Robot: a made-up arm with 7 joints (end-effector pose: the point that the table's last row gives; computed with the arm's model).
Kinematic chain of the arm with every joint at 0, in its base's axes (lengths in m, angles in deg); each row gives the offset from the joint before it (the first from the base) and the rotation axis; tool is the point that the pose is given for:
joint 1: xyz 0 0 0.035 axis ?
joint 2: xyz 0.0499 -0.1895 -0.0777 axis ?
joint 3: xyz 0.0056 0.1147 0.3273 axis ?
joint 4: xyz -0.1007 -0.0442 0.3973 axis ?
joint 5: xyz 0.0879 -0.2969 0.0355 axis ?
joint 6: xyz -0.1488 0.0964 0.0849 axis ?
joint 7: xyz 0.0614 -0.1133 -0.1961 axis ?
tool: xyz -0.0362 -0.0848 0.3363
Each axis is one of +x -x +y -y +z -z.
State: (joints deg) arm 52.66 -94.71 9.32 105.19 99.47 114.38 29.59
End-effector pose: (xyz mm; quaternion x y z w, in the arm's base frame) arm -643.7 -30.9 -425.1 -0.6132 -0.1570 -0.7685 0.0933
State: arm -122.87 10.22 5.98 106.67 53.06 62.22 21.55
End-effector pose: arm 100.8 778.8 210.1 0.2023 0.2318 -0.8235 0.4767
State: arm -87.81 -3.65 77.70 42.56 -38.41 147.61 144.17
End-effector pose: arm 335.5 671.7 436.6 0.0408 0.6574 -0.5964 0.4587
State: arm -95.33 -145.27 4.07 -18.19 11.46 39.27 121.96
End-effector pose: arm -482.8 -751.7 544.1 0.6357 -0.0850 -0.5877 0.4933
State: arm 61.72 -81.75 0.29 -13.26 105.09 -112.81 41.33
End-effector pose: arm -566.3 11.2 -538.8 -0.4043 0.6275 0.5666 0.3489
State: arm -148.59 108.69 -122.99 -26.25 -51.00 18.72 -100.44
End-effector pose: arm 854.0 -319.0 235.4 -0.0542 0.2250 -0.3352 0.9133
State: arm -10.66 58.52 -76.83 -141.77 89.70 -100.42 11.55
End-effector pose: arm 396.6 -161.7 682.1 0.2150 -0.8316 0.4098 0.3070
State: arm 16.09 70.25 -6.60 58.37 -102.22 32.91 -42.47
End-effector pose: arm 731.7 -246.5 218.6 -0.6736 0.3583 0.5290 0.3716
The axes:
joint 1: +x
joint 2: +y
joint 3: +z
joint 4: +y
joint 5: +x
joint 6: +y
joint 7: +z

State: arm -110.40 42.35 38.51 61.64 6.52 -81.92 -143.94
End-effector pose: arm 832.5 617.0 141.7 -0.4912 -0.5505 -0.6500 0.1822
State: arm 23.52 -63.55 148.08 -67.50 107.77 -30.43 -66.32
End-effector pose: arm -282.8 66.5 628.5 0.0485 0.5554 0.6108 0.5623
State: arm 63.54 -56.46 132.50 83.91 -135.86 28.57 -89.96
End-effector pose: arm -380.2 -573.8 194.7 0.3881 0.8959 0.0574 0.2084
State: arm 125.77 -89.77 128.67 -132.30 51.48 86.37 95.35
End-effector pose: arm -761.7 -232.9 -103.8 -0.8829 -0.2647 0.3824 0.0652
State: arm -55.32 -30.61 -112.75 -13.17 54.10 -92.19 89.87
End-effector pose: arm -682.7 595.8 -93.1 -0.7469 -0.5540 -0.3625 0.0612
